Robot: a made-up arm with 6 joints. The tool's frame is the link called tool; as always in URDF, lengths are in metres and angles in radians. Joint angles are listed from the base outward. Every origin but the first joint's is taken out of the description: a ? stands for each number. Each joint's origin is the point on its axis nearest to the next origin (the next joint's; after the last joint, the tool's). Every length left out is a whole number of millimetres.
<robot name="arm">
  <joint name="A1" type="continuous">
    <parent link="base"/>
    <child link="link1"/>
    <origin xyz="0 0.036 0.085" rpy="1.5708 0 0"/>
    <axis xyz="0 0 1"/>
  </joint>
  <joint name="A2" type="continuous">
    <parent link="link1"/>
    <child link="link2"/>
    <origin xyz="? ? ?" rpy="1.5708 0 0"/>
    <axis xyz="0 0 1"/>
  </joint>
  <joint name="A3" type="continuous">
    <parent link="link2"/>
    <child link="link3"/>
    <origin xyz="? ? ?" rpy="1.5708 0 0"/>
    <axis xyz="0 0 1"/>
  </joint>
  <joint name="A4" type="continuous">
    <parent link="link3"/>
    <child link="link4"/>
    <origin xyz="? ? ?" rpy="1.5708 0 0"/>
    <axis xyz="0 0 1"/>
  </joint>
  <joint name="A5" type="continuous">
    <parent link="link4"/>
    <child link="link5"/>
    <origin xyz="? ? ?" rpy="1.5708 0 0"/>
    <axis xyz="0 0 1"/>
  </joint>
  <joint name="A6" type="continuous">
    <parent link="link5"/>
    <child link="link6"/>
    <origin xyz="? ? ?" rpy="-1.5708 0 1.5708"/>
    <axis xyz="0 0 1"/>
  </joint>
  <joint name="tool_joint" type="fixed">
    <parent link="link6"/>
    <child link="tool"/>
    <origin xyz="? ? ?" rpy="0 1.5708 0"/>
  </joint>
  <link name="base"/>
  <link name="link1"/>
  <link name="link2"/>
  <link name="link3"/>
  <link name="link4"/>
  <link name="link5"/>
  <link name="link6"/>
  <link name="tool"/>
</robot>
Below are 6 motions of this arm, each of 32 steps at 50 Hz.
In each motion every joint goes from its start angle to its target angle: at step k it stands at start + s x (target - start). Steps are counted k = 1, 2, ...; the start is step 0. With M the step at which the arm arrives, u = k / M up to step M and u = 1 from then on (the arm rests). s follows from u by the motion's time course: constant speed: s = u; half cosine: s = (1 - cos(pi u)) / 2; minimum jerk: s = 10 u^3 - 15 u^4 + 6 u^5.
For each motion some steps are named. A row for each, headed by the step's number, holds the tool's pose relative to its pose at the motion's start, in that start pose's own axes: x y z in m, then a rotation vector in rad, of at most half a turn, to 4 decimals.
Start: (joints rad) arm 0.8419 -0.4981 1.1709 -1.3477 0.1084 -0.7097
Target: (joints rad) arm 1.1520 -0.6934 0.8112 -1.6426 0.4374 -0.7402
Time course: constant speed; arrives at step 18
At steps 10, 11, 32:
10: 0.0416 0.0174 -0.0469 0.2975 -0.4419 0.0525
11: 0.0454 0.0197 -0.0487 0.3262 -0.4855 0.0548
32: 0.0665 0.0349 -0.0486 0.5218 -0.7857 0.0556

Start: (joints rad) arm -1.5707 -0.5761 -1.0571 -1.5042 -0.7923 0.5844
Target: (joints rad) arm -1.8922 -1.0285 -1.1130 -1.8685 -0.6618 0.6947
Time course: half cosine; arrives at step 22
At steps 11, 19, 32:
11: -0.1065 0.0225 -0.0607 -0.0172 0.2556 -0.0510
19: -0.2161 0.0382 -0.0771 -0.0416 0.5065 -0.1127
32: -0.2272 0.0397 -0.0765 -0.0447 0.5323 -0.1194

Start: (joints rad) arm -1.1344 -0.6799 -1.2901 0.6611 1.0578 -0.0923
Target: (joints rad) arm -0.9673 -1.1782 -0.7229 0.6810 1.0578 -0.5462
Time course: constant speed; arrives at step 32
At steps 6, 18, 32:
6: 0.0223 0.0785 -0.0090 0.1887 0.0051 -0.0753
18: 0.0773 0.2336 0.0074 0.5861 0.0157 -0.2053
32: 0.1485 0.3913 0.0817 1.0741 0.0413 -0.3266

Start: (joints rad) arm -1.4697 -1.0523 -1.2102 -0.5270 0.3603 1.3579
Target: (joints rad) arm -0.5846 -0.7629 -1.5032 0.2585 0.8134 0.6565
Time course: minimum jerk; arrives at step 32
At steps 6, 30, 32:
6: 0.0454 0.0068 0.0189 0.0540 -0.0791 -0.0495
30: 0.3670 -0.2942 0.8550 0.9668 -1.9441 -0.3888
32: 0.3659 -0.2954 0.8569 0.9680 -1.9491 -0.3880

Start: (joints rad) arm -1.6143 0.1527 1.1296 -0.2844 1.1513 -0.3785
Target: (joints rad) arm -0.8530 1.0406 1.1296 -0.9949 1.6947 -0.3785
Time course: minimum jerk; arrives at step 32
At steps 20, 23, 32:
20: -0.1771 -0.2585 0.1804 -0.3228 -0.7600 -0.7193
23: -0.2487 -0.2993 0.1838 -0.3719 -0.8203 -0.8660
32: -0.3264 -0.3339 0.1728 -0.4147 -0.8503 -1.0131

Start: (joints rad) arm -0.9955 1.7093 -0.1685 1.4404 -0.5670 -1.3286
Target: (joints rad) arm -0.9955 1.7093 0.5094 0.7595 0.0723 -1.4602
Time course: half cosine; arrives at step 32
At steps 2, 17, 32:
2: 0.0006 0.0011 -0.0020 0.0102 -0.0033 0.0046
17: 0.0228 0.0825 -0.0852 0.5422 -0.2489 0.1800
32: 0.0242 0.1531 -0.1070 0.8845 -0.5301 0.1952

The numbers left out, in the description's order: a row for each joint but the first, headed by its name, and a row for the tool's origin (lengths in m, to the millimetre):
A2: 0.101 0.388 0
A3: 0.284 -0.041 0
A4: -0.063 0.104 0
A5: -0.013 -0.144 0
A6: -0.004 -0.211 0
tool: -0.139 0.075 0

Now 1 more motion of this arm.
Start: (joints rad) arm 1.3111 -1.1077 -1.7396 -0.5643 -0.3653 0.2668
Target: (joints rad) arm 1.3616 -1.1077 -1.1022 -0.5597 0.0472 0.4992
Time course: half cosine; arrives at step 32
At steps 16, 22, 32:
16: -0.0545 -0.0914 0.0206 -0.2805 0.0574 0.0000
22: -0.0799 -0.1427 0.0453 -0.4389 0.0841 0.0161
32: -0.0966 -0.1828 0.0715 -0.5656 0.1023 0.0373

